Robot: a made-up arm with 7 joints.
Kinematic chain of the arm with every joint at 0, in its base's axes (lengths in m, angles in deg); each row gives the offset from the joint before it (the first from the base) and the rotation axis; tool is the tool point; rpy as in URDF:
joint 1: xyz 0 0 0 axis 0.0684 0.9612 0.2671
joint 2: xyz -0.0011 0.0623 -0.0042 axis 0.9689 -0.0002 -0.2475
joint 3: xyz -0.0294 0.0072 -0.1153 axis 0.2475 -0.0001 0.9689
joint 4: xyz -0.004 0 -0.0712 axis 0.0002 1 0
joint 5: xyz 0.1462 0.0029 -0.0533 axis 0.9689 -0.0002 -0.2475
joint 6: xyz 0.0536 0 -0.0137 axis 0.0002 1 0
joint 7: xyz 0.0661 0 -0.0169 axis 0.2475 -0.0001 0.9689
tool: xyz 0 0 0 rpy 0 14.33 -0.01
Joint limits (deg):
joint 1: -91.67..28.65
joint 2: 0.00..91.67
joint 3: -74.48..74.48
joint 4: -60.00..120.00
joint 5: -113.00..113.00
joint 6: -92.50..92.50
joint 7: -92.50..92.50
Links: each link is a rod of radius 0.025 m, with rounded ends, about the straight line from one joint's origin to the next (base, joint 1, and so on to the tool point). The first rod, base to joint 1, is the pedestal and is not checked.
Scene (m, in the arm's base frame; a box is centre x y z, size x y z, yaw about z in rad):
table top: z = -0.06
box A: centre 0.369 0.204 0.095 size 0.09 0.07 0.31 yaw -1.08
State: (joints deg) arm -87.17 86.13 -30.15 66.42 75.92 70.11 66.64
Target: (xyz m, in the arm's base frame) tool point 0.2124 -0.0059 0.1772
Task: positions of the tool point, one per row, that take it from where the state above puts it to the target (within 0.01 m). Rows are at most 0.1 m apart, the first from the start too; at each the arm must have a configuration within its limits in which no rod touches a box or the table.
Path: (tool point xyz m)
1: 0.1778 0.3861 0.2065
2: 0.1528 0.3549 0.2343
3: 0.1212 0.3216 0.2539
4: 0.1753 0.2664 0.2585
5: 0.2158 0.1997 0.2514
6: 0.2371 0.1270 0.2338
7: 0.2360 0.0557 0.2080
8: 0.2124 -0.0059 0.1772

